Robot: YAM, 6 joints.
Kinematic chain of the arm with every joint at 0, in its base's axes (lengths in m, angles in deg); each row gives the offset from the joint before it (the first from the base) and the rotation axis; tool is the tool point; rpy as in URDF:
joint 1: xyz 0 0 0.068 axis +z
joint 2: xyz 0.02 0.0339 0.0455 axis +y
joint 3: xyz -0.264 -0.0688 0 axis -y
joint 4: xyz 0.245 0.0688 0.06 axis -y
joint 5: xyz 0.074 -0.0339 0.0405 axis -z
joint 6: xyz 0.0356 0 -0.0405 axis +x
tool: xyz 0 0 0 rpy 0 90 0
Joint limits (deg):
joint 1: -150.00..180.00
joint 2: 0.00..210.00
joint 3: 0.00..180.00
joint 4: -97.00..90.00
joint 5: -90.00..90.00
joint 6: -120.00..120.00
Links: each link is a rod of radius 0.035 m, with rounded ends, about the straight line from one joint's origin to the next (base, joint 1, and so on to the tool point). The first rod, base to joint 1, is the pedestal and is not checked.
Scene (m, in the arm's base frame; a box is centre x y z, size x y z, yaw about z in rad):
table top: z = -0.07
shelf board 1: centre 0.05 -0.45 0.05 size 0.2 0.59 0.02 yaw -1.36
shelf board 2: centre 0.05 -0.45 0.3 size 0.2 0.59 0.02 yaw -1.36
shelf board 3: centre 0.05 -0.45 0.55 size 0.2 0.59 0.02 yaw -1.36
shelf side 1: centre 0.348 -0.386 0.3 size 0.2 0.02 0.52 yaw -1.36
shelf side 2: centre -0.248 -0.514 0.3 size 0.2 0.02 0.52 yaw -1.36
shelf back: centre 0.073 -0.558 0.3 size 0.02 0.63 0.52 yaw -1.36
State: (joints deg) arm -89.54 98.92 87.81 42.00 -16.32 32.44
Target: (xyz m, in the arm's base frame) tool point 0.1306 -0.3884 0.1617
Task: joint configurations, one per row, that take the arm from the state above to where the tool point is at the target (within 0.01 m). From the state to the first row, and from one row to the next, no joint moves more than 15 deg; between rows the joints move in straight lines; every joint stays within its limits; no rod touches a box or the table.
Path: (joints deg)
1: -91.72 88.72 78.51 41.87 -16.77 32.44
2: -93.89 78.53 69.22 41.75 -17.22 32.44
3: -96.07 68.33 59.92 41.62 -17.67 32.44
4: -87.37 70.12 46.55 37.89 -19.41 32.44
5: -78.67 71.92 33.17 34.16 -21.14 32.44
6: -69.97 73.71 19.80 30.43 -22.87 32.44
7: -70.98 86.16 32.28 31.76 -21.39 32.44
8: -71.98 98.62 44.76 33.09 -19.90 32.44
9: -72.99 111.07 57.25 34.42 -18.41 32.44

